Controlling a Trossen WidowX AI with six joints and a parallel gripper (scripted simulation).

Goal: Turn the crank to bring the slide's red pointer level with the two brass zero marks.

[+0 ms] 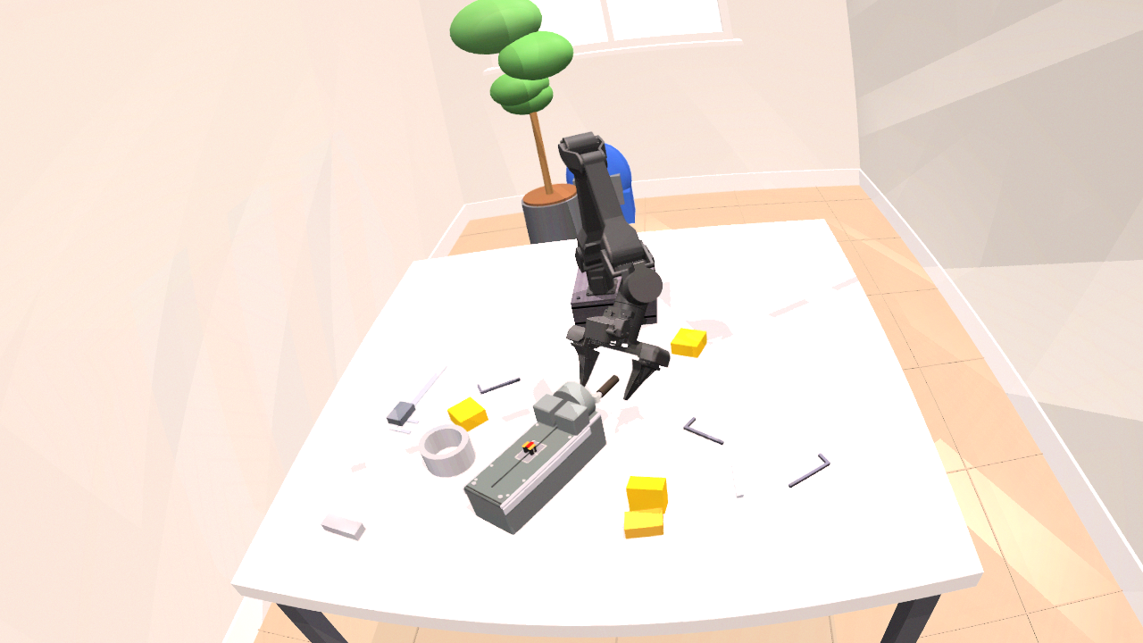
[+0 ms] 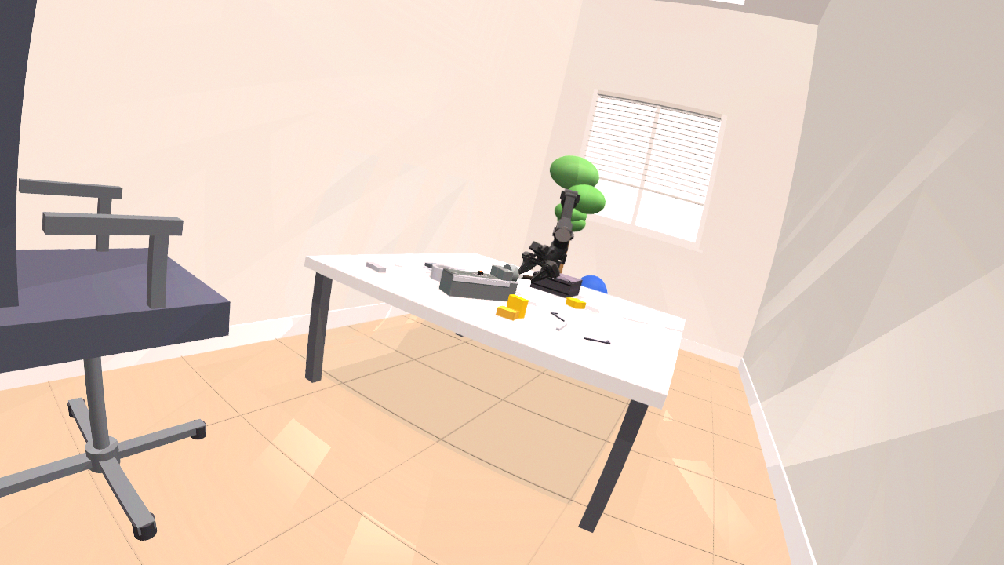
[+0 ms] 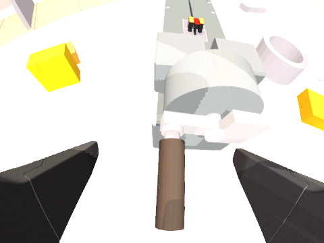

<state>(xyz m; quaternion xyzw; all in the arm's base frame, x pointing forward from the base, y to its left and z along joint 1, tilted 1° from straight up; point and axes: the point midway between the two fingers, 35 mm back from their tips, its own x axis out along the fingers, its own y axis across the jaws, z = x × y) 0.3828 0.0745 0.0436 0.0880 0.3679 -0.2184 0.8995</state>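
Right now the brown crank handle is 20 mm behind my gripper tip and 10 mm to the left of it. The rest, counted from my gripper tip: red pointer (130 mm ahead, 100 mm to the right, 10 mm below).
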